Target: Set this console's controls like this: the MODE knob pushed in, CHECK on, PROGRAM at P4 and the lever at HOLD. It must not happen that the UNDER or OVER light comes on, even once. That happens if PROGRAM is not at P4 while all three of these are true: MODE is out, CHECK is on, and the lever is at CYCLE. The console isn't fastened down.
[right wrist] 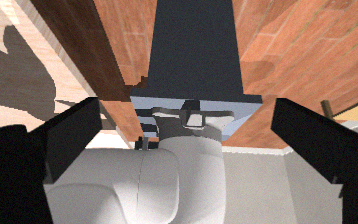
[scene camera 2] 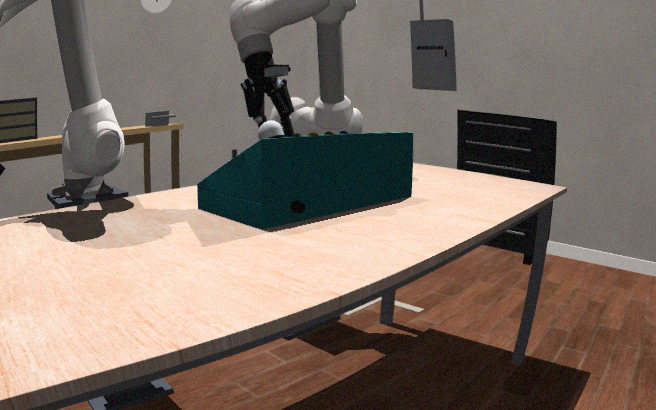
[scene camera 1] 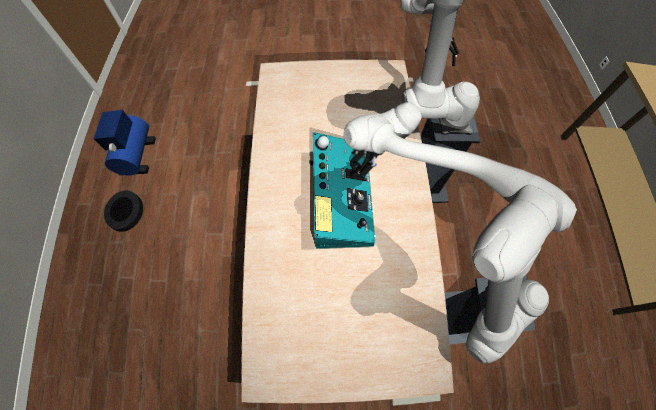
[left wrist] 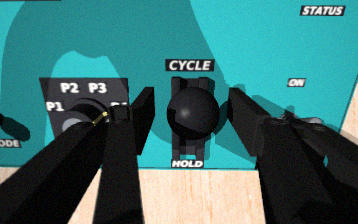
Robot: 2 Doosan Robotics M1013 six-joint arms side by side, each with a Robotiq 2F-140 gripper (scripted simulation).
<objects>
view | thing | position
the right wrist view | right gripper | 187, 113
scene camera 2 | left gripper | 279, 141
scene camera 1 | teal console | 339, 206
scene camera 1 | dark post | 438, 176
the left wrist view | left gripper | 191, 101
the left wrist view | teal console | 292, 65
</objects>
